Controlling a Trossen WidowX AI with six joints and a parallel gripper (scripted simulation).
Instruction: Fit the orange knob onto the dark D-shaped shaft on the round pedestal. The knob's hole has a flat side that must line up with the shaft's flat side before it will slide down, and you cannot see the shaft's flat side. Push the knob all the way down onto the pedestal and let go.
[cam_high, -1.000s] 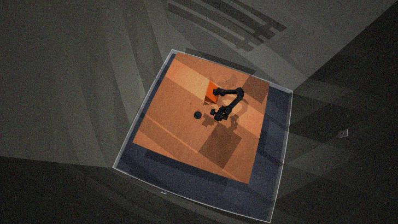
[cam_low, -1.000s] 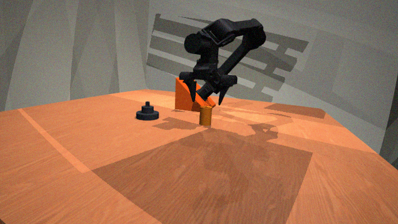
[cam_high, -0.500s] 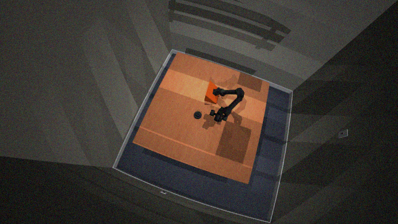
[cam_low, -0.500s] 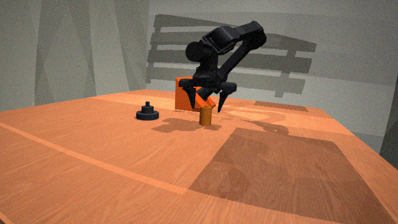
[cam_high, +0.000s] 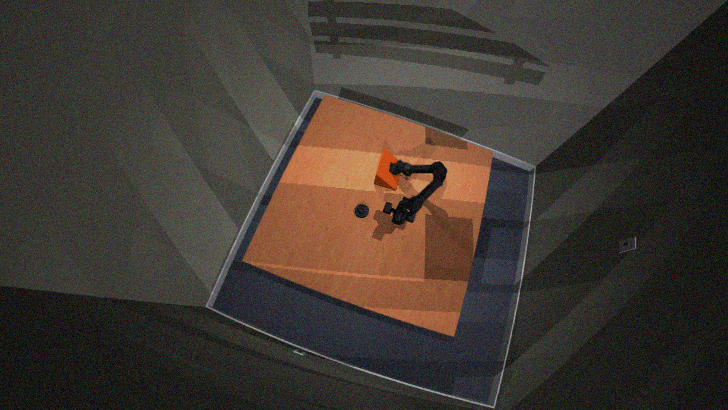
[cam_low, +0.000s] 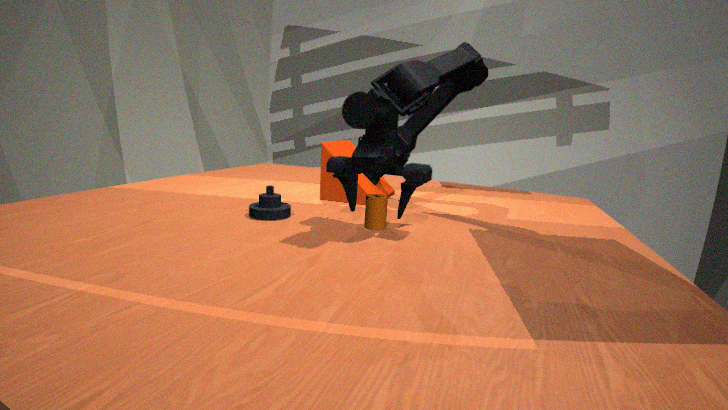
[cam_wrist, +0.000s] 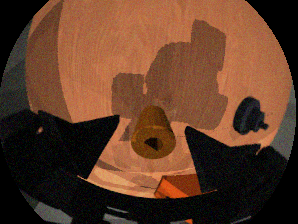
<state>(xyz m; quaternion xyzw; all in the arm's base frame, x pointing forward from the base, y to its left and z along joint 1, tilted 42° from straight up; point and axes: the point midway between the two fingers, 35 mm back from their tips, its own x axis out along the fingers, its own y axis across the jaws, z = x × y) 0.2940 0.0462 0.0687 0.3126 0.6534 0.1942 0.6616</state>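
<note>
My gripper tip is now 10 mm below the orange knob. Also, from my gripper tip: dark round pedestal: 210 mm to the right, 10 mm above.
</note>
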